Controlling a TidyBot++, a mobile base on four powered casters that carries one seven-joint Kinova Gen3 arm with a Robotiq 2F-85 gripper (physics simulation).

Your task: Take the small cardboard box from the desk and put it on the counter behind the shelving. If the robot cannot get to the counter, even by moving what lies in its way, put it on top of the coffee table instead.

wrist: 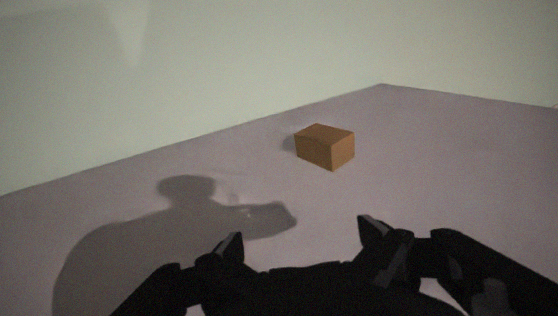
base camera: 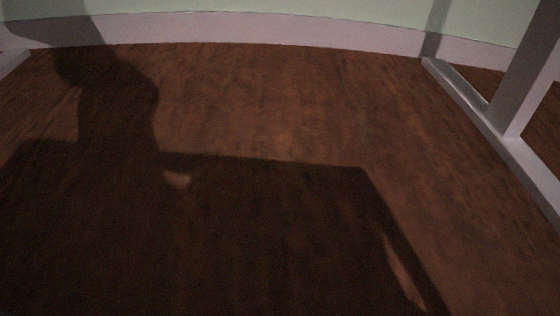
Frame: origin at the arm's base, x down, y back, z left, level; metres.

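Where they show: gripper, fingertip midpoint: [wrist: 300,236].
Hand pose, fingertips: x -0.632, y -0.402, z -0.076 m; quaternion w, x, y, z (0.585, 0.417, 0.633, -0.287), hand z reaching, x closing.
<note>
Things, the pixels of their top centre, and the offset from my fingertips. "spot": a spot on its surface instead. Level surfaces: height alone.
- small cardboard box, middle of its top: [wrist: 322,133] dy -0.219, dx +0.029, dz -0.110 m
- pale desk top, its level: dx +0.079 m
- pale desk leg, surface spot: [base camera: 522,80] spot: dy -0.206, dx +0.880, dz -0.402 m
- dark wood floor, its level: dx +1.029 m
The small cardboard box [wrist: 325,147] is brown and sits upright on the pale desk top [wrist: 440,165], near the desk's back edge in the wrist view. My gripper [wrist: 300,236] is open, with nothing between its fingers. In the wrist view its fingertips are at the bottom, nearer than the box and apart from it. In the base camera view a pale desk leg [base camera: 522,80] stands on a foot bar at the right. The counter, the shelving and the coffee table do not show in either view.
A pale green wall [wrist: 240,60] [base camera: 280,17] stands behind the desk. A foot bar [base camera: 532,172] runs along the floor at the right, and the end of another bar [base camera: 12,61] shows at the far left. My shadow lies on the dark wood floor [base camera: 280,110].
</note>
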